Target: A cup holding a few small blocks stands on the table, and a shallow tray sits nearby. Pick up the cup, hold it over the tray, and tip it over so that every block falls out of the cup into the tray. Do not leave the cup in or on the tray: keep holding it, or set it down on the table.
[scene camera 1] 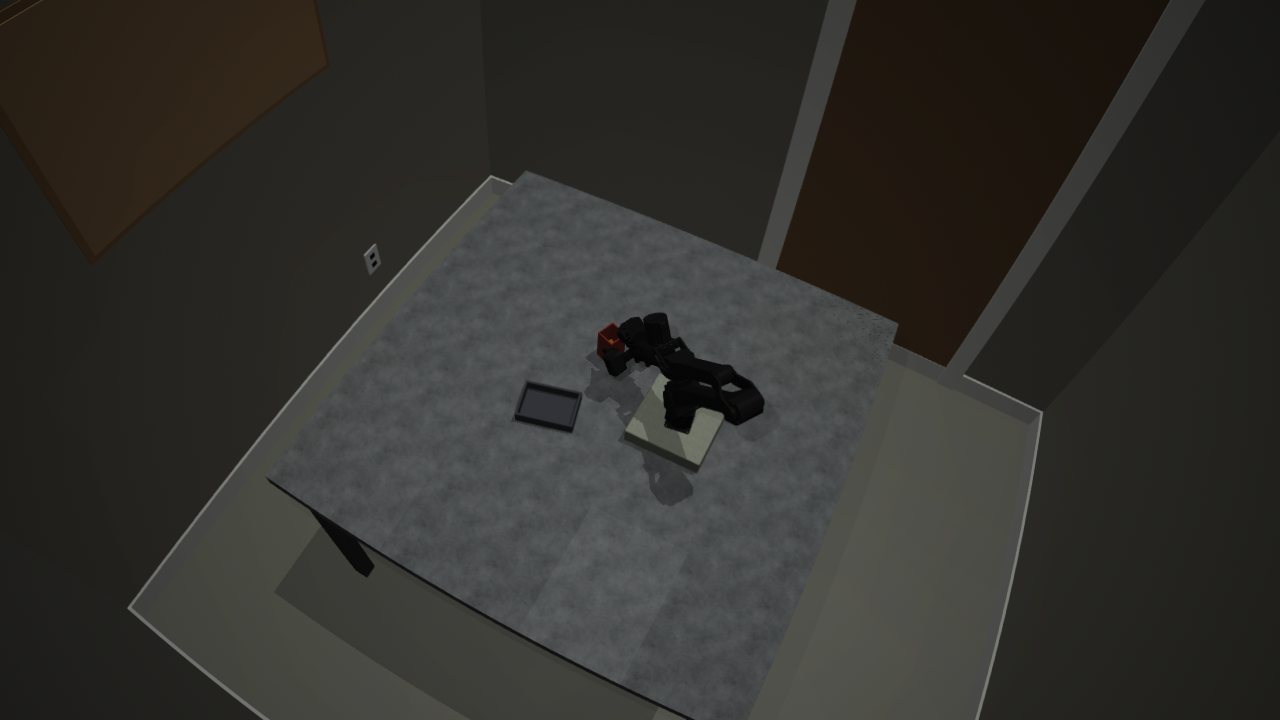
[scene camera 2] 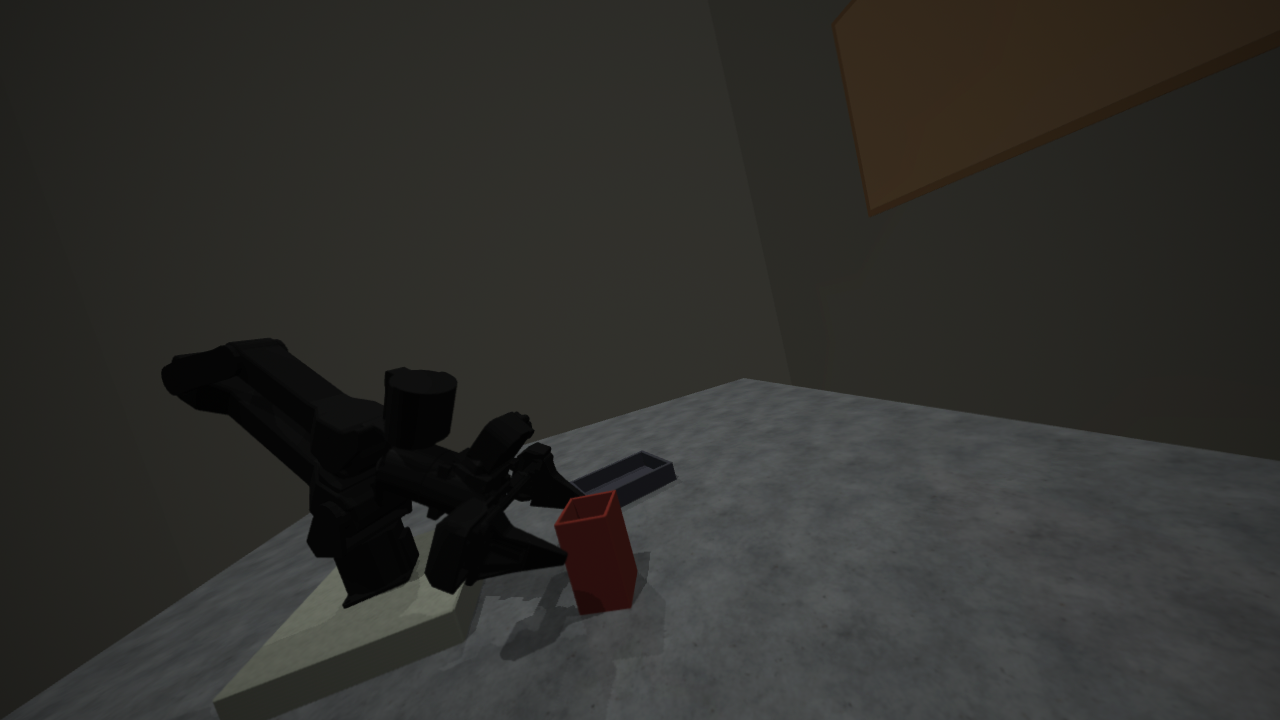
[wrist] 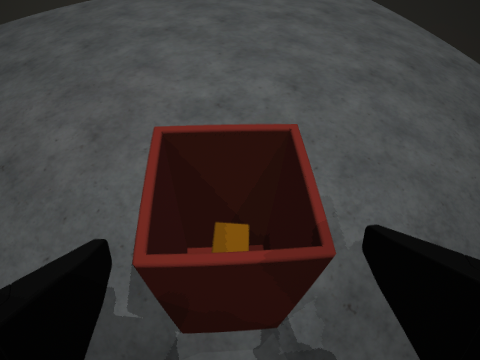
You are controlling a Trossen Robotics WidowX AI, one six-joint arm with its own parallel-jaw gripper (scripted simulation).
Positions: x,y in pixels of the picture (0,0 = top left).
My gripper shows in scene camera 1 (pixel 615 340), in scene camera 2 and in the wrist view. The same spot on my gripper: (wrist: pixel 425 284) is (scene camera 2: pixel 536 537).
